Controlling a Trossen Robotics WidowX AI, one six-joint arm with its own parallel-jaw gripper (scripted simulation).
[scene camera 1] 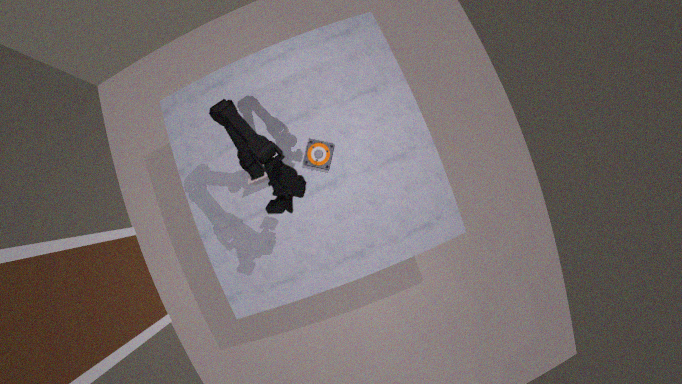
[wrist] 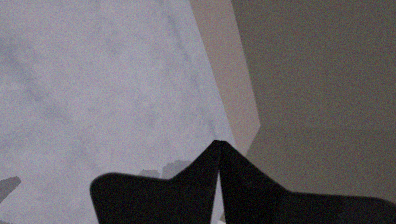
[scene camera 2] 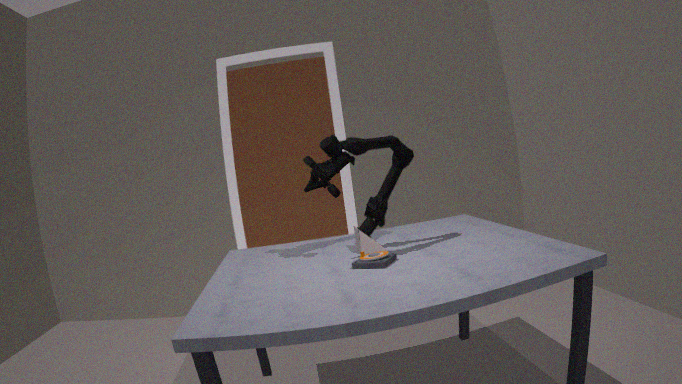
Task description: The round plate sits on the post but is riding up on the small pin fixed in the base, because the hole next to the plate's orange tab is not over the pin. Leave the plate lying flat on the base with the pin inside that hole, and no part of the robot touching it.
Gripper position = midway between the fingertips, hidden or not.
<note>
The gripper [scene camera 1: 291,212] is shut, holding nothing.
The gripper also shows in the wrist view [wrist: 219,146] and in scene camera 2 [scene camera 2: 304,191].
</note>
